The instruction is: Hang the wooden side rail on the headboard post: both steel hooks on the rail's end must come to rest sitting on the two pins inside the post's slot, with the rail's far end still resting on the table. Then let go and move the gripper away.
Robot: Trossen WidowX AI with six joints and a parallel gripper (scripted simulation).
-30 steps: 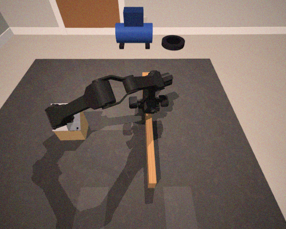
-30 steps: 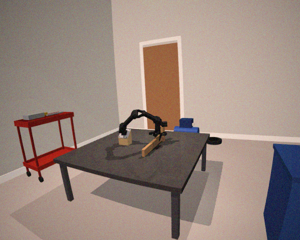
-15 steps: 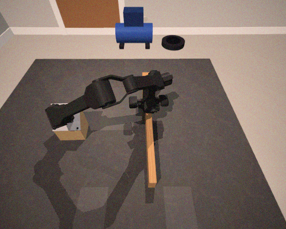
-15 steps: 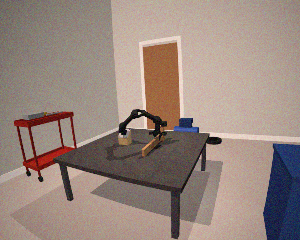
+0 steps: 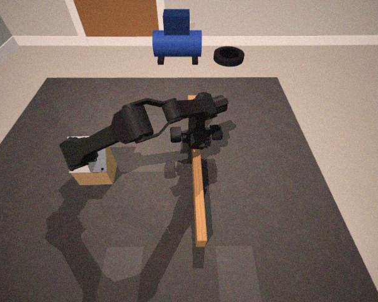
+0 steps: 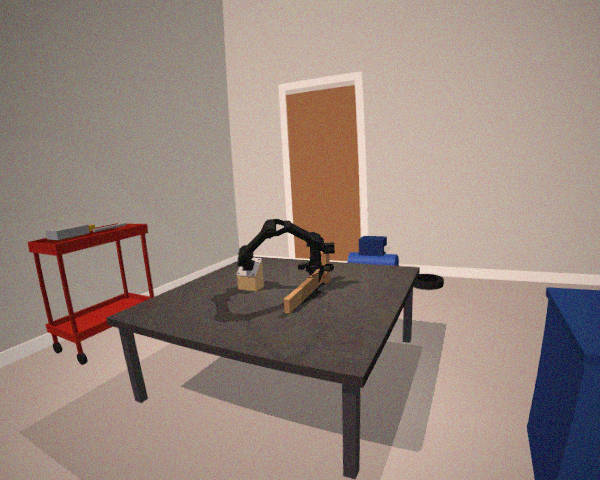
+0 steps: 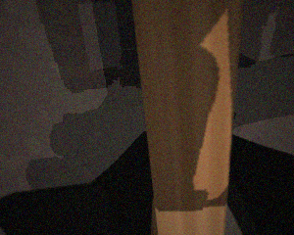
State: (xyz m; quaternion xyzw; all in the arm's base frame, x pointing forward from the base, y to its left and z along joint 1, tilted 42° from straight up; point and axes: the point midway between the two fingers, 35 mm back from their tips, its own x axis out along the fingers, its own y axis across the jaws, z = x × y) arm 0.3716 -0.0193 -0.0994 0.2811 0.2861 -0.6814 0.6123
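Now: gripper tip 120 mm to the right of the headboard post, 40 mm below it and 10 mm short of it.
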